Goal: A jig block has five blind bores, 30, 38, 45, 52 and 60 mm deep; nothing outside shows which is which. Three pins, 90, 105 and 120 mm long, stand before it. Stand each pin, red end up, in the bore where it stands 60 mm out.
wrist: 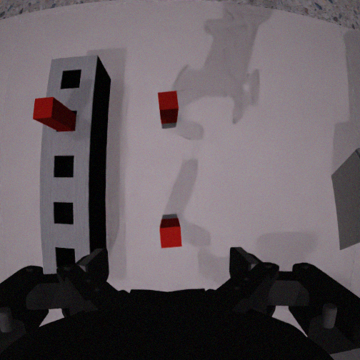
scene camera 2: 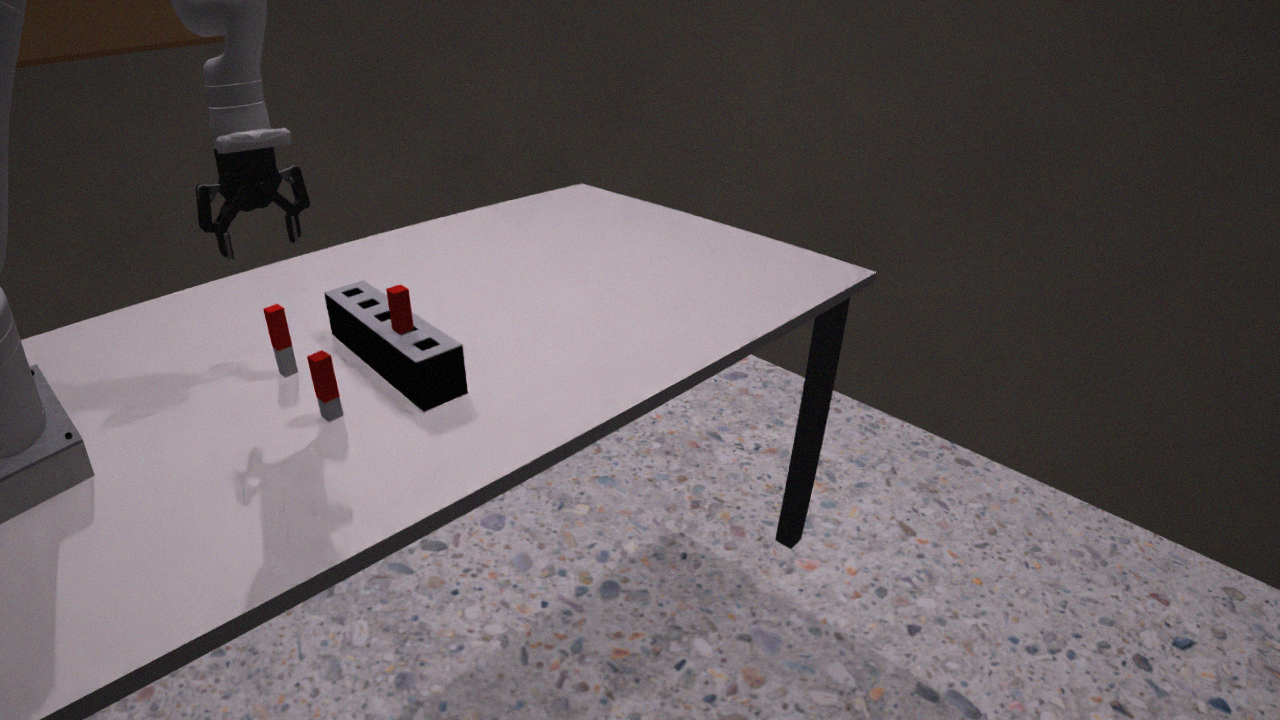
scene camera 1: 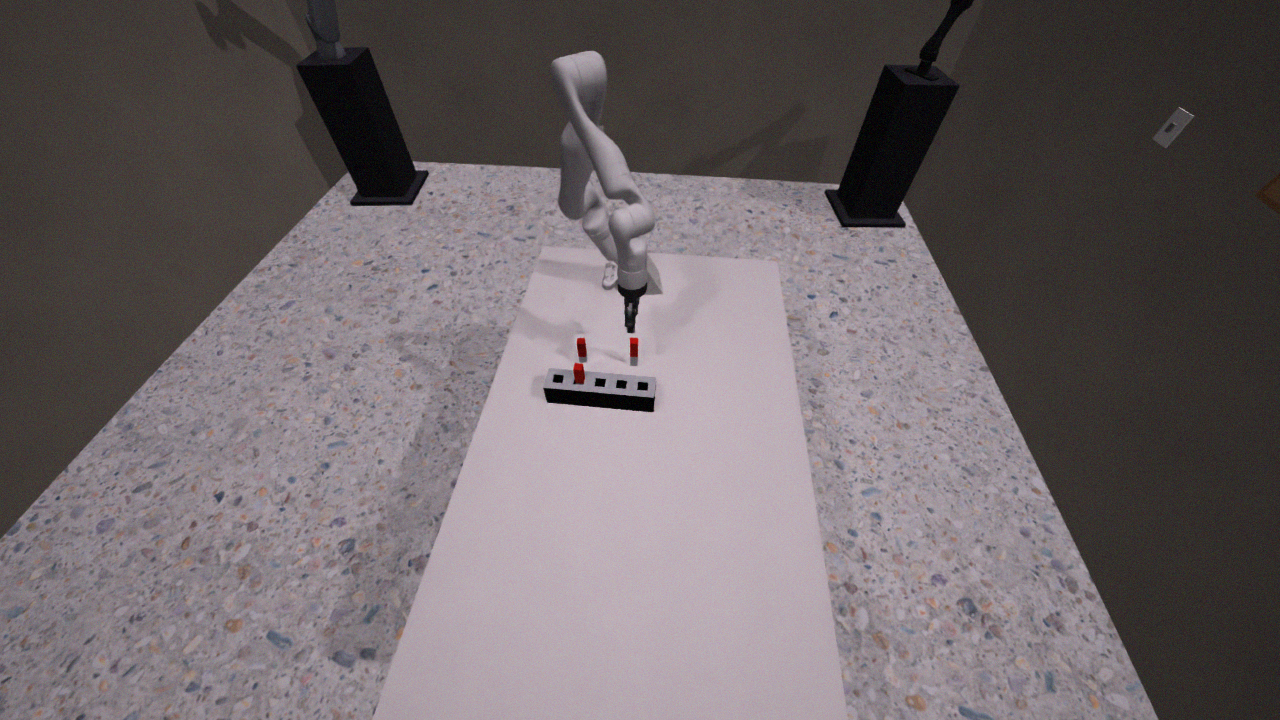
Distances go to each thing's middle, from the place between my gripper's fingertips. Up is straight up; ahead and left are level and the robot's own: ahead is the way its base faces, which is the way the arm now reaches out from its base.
Scene:
The jig block (scene camera 2: 427, 366) lies 160 mm below my hand, 130 mm ahead of it and 90 mm to the right of it.

